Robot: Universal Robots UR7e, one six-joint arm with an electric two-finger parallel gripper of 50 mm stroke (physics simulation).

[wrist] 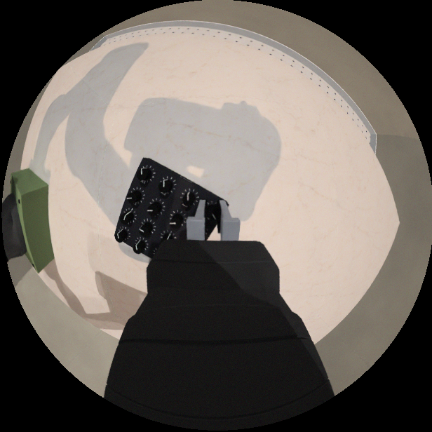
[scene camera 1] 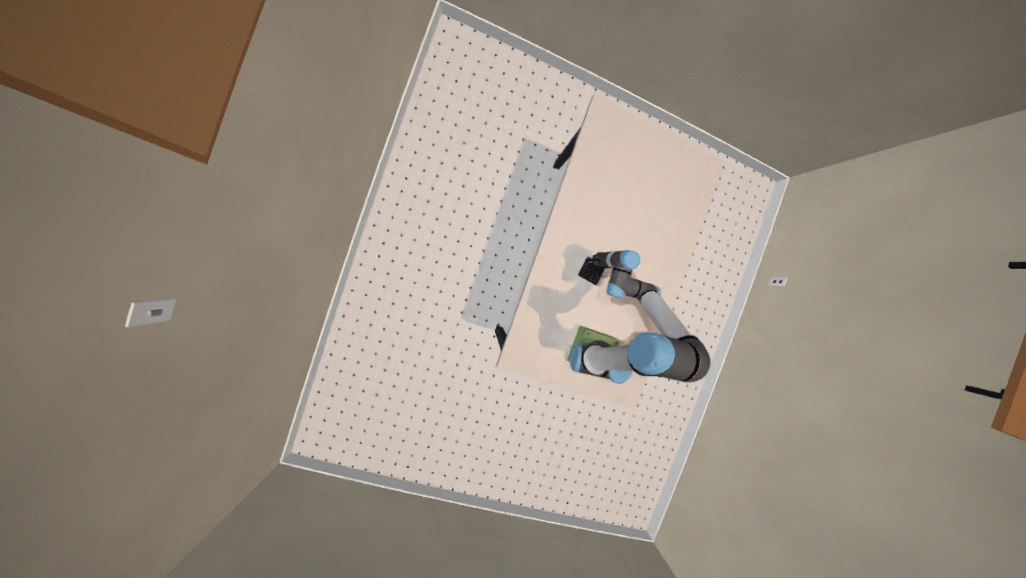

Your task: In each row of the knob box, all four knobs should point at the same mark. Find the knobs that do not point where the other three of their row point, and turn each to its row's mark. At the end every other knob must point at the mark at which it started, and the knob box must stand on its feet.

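Frame: origin at the arm's base, x back, y down, z right, level; millimetres.
Where they show: gripper, fingertip midpoint: [scene camera 1: 590, 260].
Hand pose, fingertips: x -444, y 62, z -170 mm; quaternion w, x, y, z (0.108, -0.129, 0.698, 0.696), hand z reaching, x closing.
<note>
After its pixels a point has its place.
The black knob box [scene camera 1: 589, 274] @(x -375, y 65, z -147 mm) [wrist: 165, 204] stands on the pale board and appears turned askew in the wrist view. My gripper [scene camera 1: 594, 261] @(x -444, y 62, z -170 mm) [wrist: 211, 209] is over its right corner there, shut on the corner knob [wrist: 214, 210] at the right end of the top row. The fingers hide much of that knob, and its pointer is not readable. The top row's left knob [wrist: 145, 174], second knob [wrist: 166, 185] and third knob [wrist: 189, 198] point roughly upward. Visible second-row knobs [wrist: 155, 208] point roughly left. The gripper body hides several lower-right knobs.
A green block [scene camera 1: 597, 336] @(x -89, y -1, z -33 mm) [wrist: 35, 215] stands under the arm's base, left of the knob box in the wrist view. The pale board [scene camera 1: 646, 165] @(x -1019, y 87, z -23 mm) [wrist: 320, 200] lies on a perforated table [scene camera 1: 402, 236] with a grey rim. The arm's shadow falls around the box.
</note>
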